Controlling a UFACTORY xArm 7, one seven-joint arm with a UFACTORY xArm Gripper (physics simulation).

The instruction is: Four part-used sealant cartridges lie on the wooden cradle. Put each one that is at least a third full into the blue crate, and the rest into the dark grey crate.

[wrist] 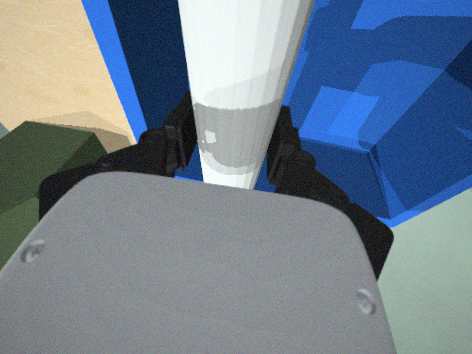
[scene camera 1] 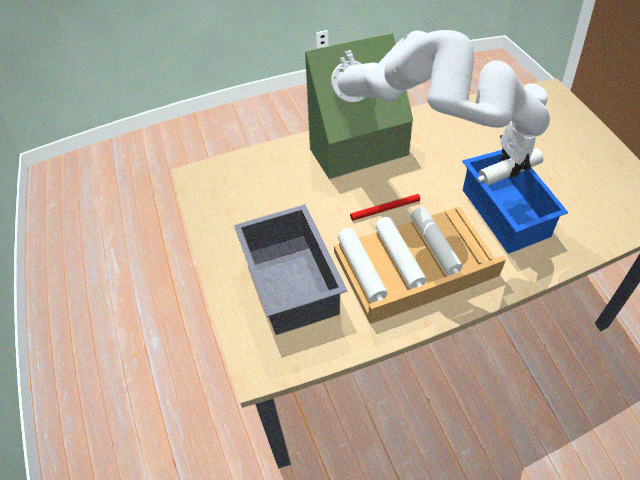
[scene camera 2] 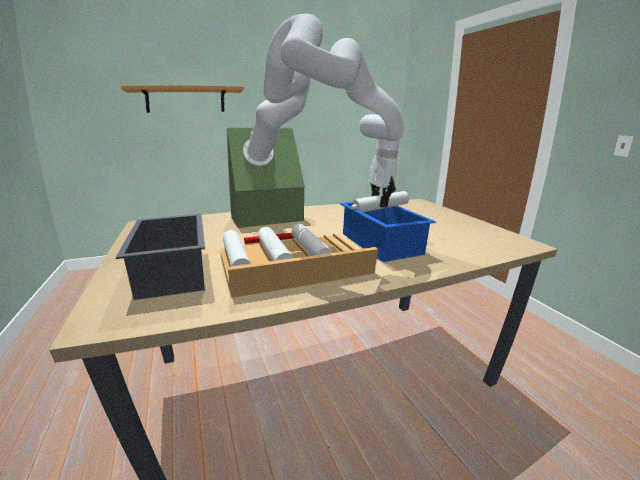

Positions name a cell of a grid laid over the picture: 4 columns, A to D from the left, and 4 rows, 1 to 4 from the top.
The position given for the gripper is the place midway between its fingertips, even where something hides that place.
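Scene camera 1 shows the gripper (scene camera 1: D2) together with a blue crate (scene camera 1: D2), a dark grey crate (scene camera 1: B3) and a wooden cradle (scene camera 1: C3). In the wrist view, the gripper (wrist: C2) and the blue crate (wrist: D2) are visible; the wrist view does not show the dark grey crate, which is hidden by the gripper. Scene camera 2 has the wooden cradle (scene camera 2: B3), the blue crate (scene camera 2: C2) and the gripper (scene camera 2: C2).
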